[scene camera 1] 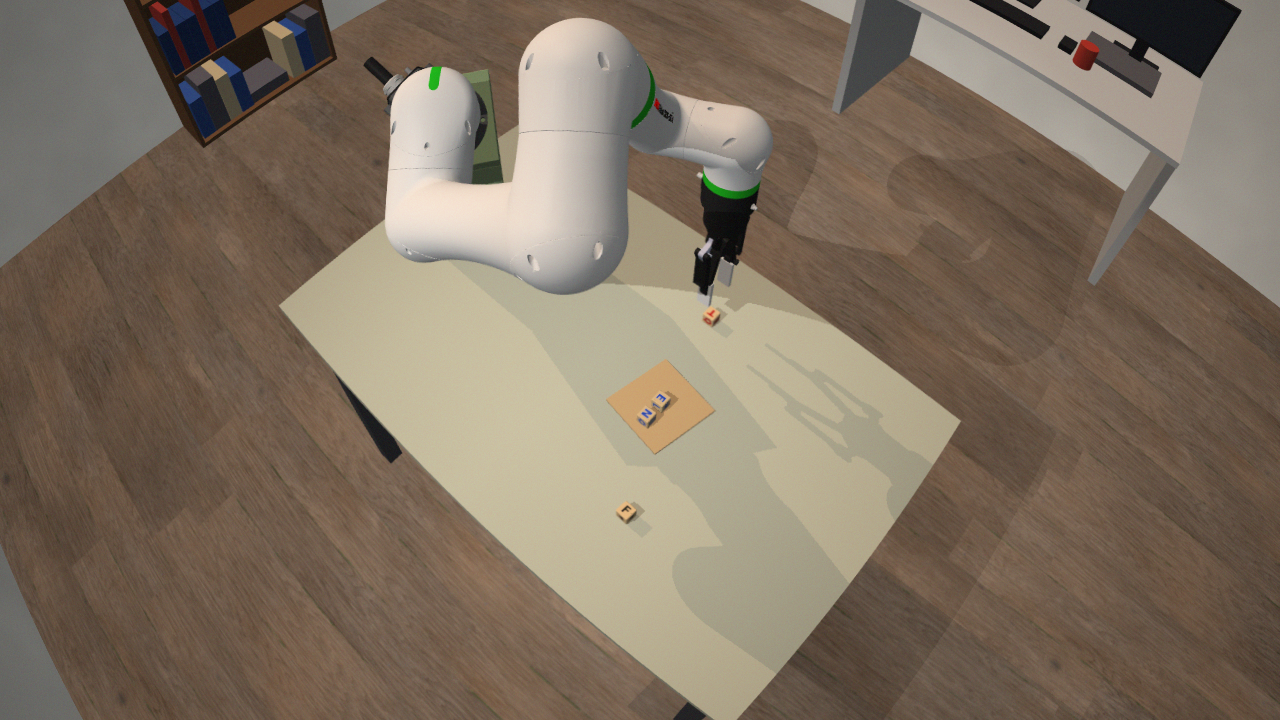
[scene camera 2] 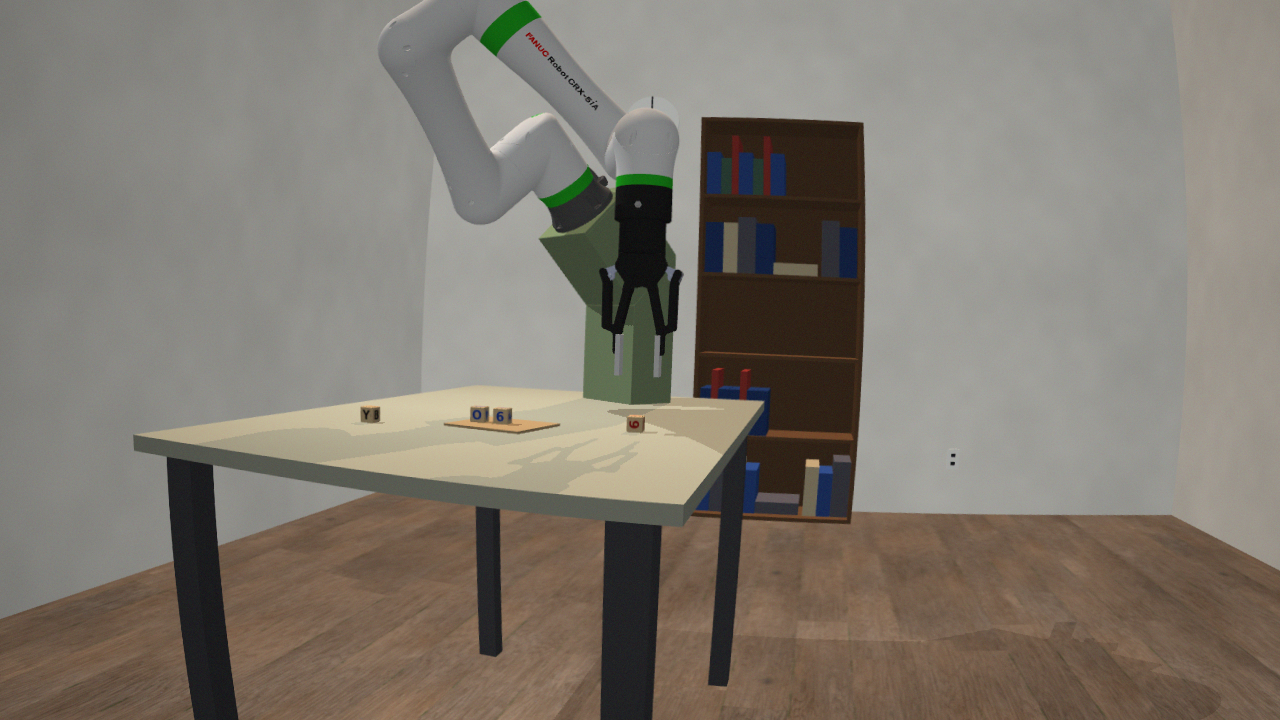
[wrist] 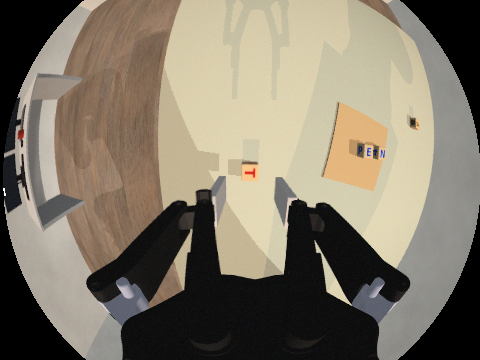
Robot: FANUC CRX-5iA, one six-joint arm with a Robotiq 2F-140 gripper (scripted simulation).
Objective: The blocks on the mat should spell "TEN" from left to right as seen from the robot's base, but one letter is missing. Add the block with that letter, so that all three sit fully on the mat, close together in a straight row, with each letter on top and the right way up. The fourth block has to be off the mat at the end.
Labels:
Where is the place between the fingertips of my gripper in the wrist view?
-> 250, 188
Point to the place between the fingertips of my gripper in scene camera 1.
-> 713, 292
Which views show my gripper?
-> Scene camera 1, scene camera 2 and the wrist view: all of them.

